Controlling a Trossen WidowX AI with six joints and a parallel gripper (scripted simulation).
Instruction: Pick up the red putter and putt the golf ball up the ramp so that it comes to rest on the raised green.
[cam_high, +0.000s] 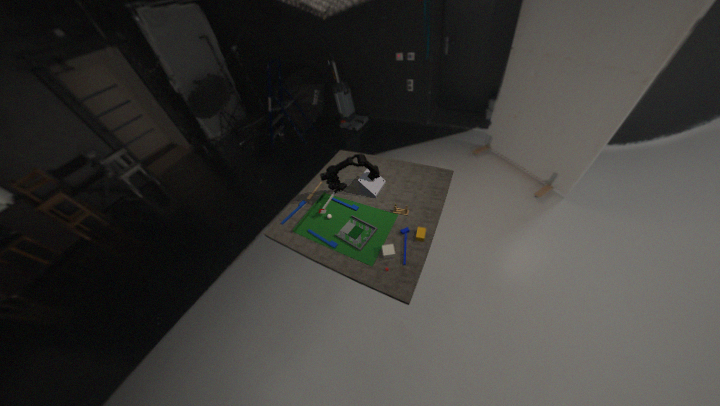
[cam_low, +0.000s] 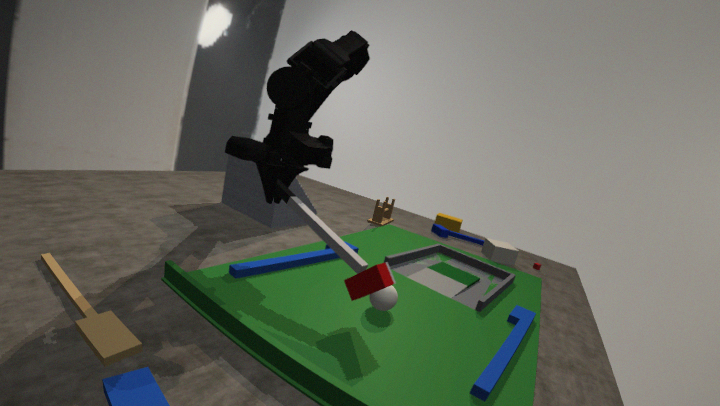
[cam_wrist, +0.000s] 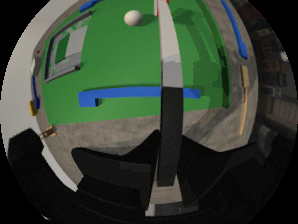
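My gripper tip is now 120 mm short of the red putter and 10 mm to the left of it. Also, from my gripper tip: white golf ball (220 mm ahead, 30 mm to the left, 80 mm below); tan wooden piece (60 mm behind, 550 mm to the left, 70 mm below); green mat (230 mm ahead, 180 mm to the left, 100 mm below).
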